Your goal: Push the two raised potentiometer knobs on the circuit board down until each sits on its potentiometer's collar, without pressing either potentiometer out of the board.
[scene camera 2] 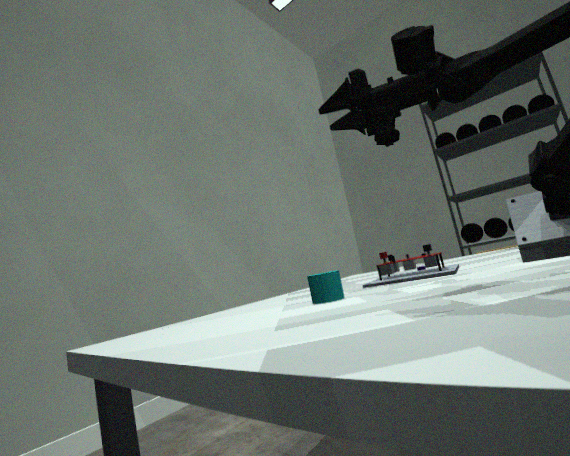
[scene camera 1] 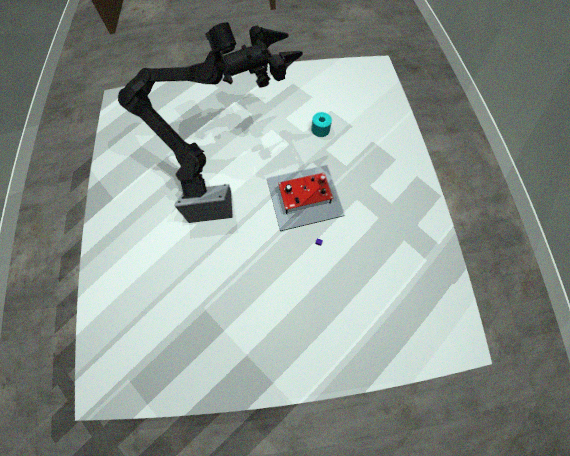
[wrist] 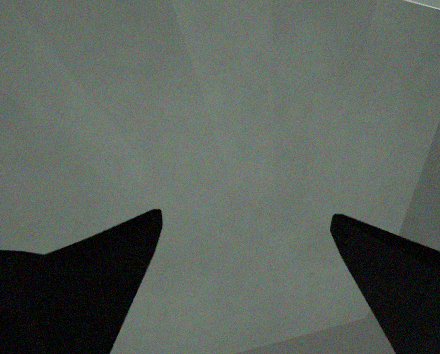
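Where they show: gripper, fingertip midpoint: (scene camera 2: 324, 120) (scene camera 1: 295, 43) (wrist: 246, 219); arm's base at its link origin: (scene camera 2: 567, 206) (scene camera 1: 194, 194).
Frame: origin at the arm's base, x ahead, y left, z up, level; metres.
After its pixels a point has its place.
The red circuit board (scene camera 1: 312, 198) @[x 0.372, y -0.005, z -0.044 m] (scene camera 2: 400, 260) @[x 0.368, y 0.043, z -0.044 m] stands on legs on a grey base plate (scene camera 1: 300, 220) @[x 0.333, y -0.064, z -0.086 m] (scene camera 2: 420, 276) @[x 0.296, y 0.114, z -0.087 m]. One knob, black with a white top (scene camera 1: 288, 188) @[x 0.296, y 0.020, z -0.017 m] (scene camera 2: 427, 247) @[x 0.292, y 0.033, z -0.024 m], stands up near one end of the board. The other knob, reddish (scene camera 1: 322, 178) @[x 0.406, y 0.051, z -0.014 m] (scene camera 2: 383, 255) @[x 0.403, y 0.064, z -0.022 m], stands up near the other end. In scene camera 2 both stick up above the board; their collars are too small to make out. My gripper (scene camera 1: 295, 44) @[x 0.323, y 0.325, z 0.275 m] (scene camera 2: 325, 120) @[x 0.323, y 0.325, z 0.275 m] (wrist: 246, 219) @[x 0.323, y 0.325, z 0.275 m] is open and empty, high above the table and well away from the board, pointing roughly level. The board does not show in the wrist view.
A teal cylinder (scene camera 1: 321, 131) @[x 0.423, y 0.274, z -0.060 m] (scene camera 2: 326, 287) @[x 0.403, y 0.335, z -0.063 m] with a hole in its top stands on the white table (scene camera 1: 250, 300) @[x 0.170, y -0.319, z -0.094 m] (scene camera 2: 250, 390) @[x 0.226, y 0.679, z -0.110 m], near the board. A small purple cube (scene camera 1: 319, 242) @[x 0.390, y -0.143, z -0.079 m] lies on the board's other side. A shelf rack (scene camera 2: 500, 134) stands in the background.
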